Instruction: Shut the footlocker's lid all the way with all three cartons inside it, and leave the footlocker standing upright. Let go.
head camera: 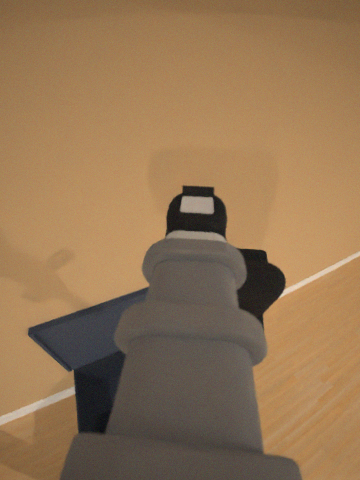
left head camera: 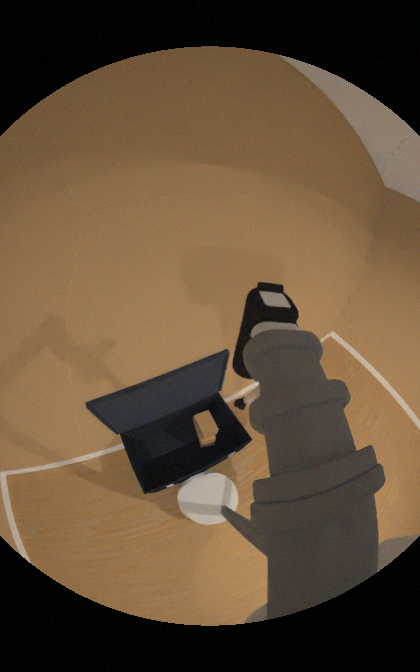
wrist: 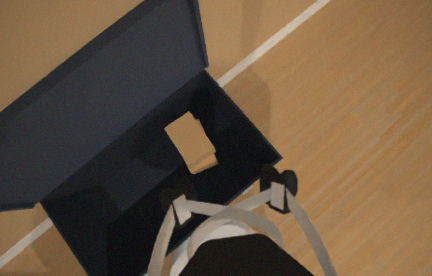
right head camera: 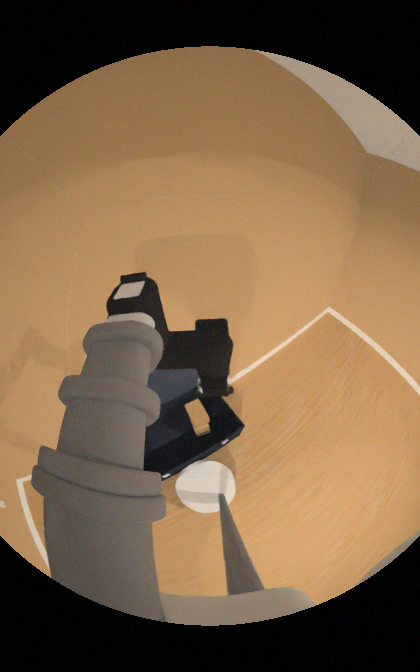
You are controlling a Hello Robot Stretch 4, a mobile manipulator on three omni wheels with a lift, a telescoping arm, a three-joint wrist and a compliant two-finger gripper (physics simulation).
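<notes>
The dark blue footlocker (head camera: 92, 395) (left head camera: 190, 474) (right head camera: 232, 431) (wrist: 246, 125) stands upright, its lid (head camera: 85, 340) (left head camera: 160, 395) (right head camera: 172, 384) (wrist: 105, 110) raised and leaning back. A tan carton (left head camera: 204, 424) (right head camera: 196, 414) (wrist: 188, 137) lies inside, toward the right end. Another tan edge shows under its near end; I cannot tell the cartons apart or count three. My gripper (right head camera: 215, 392) (wrist: 227, 185) is open and empty, above the footlocker's right part, fingers apart in the wrist view. One fingertip shows in the left head view; the arm hides the fingers in the head view.
A round white disc (left head camera: 205, 487) (right head camera: 202, 487) is close to the footlocker's front side. White lines (left head camera: 65, 465) (right head camera: 280, 345) (wrist: 275, 42) mark the wooden floor's edge against the plain tan floor. My grey arm (head camera: 187, 390) (left head camera: 320, 500) (right head camera: 100, 450) hides part of the footlocker in the head and right head views.
</notes>
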